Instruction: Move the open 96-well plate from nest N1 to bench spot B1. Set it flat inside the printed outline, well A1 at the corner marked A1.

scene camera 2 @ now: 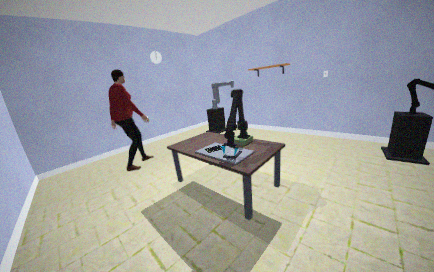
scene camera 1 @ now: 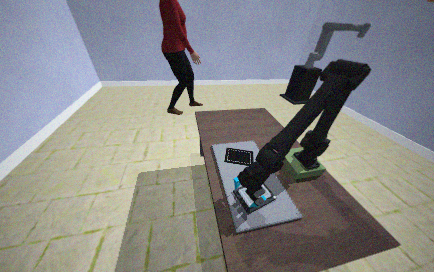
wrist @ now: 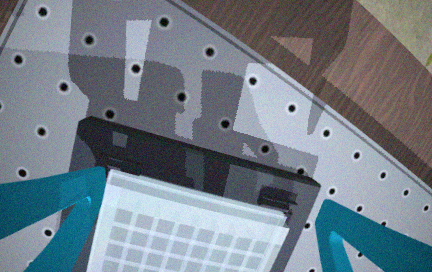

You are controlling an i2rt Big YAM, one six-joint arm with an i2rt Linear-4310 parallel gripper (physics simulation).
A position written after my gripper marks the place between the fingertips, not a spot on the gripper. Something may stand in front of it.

Note:
My gripper (wrist: 213, 197) is open and touches a well plate (wrist: 140, 216).

